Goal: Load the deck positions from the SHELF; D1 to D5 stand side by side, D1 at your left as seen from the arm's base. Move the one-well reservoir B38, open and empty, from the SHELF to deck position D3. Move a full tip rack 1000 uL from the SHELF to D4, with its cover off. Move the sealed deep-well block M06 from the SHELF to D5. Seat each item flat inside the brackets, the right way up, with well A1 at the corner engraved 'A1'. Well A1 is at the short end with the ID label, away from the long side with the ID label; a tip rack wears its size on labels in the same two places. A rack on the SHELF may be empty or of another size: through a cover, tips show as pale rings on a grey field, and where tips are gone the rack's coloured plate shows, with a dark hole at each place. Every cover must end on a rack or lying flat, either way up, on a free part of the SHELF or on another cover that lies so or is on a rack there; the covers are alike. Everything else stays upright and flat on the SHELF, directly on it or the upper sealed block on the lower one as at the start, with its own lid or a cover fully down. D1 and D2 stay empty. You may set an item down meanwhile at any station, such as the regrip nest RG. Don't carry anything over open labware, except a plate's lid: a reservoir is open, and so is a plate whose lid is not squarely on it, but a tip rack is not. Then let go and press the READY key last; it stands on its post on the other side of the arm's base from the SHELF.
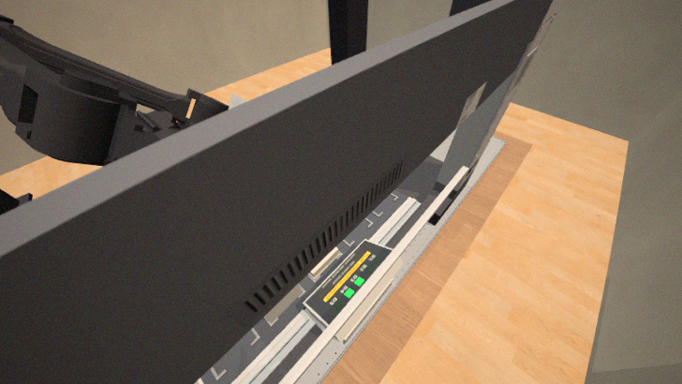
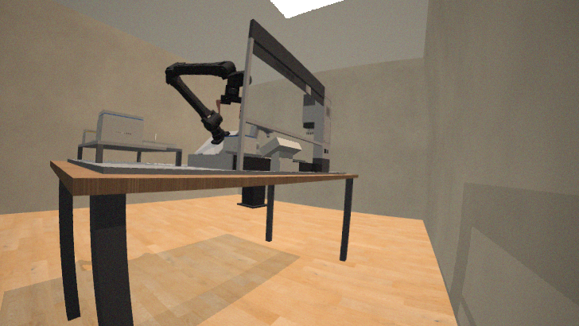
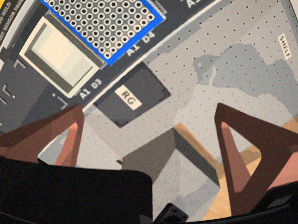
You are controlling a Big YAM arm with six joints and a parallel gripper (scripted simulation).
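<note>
My gripper is now 230 mm past the pale sealed deep-well block, 340 mm to the left of it and 130 mm above it. Round my hand: regrip nest rg: 90 mm behind, 110 mm to the left, 250 mm below; rg label: 90 mm behind, 110 mm to the left, 240 mm below; cream one-well reservoir: 70 mm ahead, 130 mm to the left, 190 mm below.
</note>
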